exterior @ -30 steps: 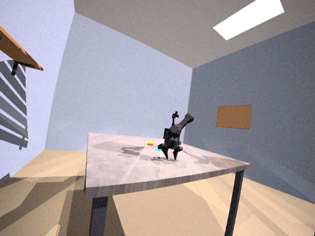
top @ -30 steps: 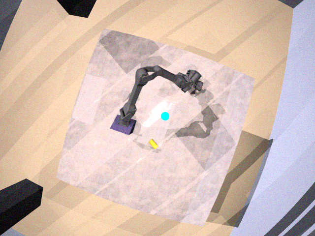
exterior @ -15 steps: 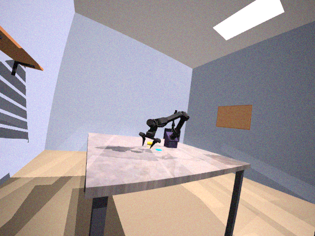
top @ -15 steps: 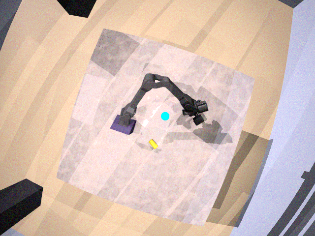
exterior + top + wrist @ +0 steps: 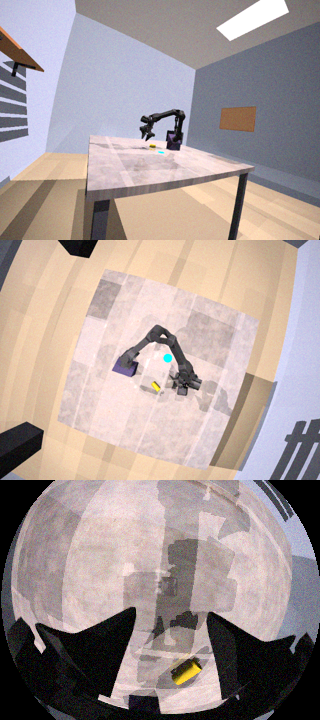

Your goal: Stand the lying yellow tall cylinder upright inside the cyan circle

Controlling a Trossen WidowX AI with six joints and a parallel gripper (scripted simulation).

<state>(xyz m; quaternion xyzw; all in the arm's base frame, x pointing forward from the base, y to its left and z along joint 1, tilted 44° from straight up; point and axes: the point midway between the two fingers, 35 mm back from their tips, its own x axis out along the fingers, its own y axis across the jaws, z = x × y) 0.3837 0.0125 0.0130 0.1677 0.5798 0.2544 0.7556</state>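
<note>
The yellow cylinder is 160 mm behind my gripper tip, 100 mm to the right of it and 70 mm below it. From my gripper tip the other things lie so: cyan circle: 150 mm behind, 110 mm to the left, 90 mm below.
</note>
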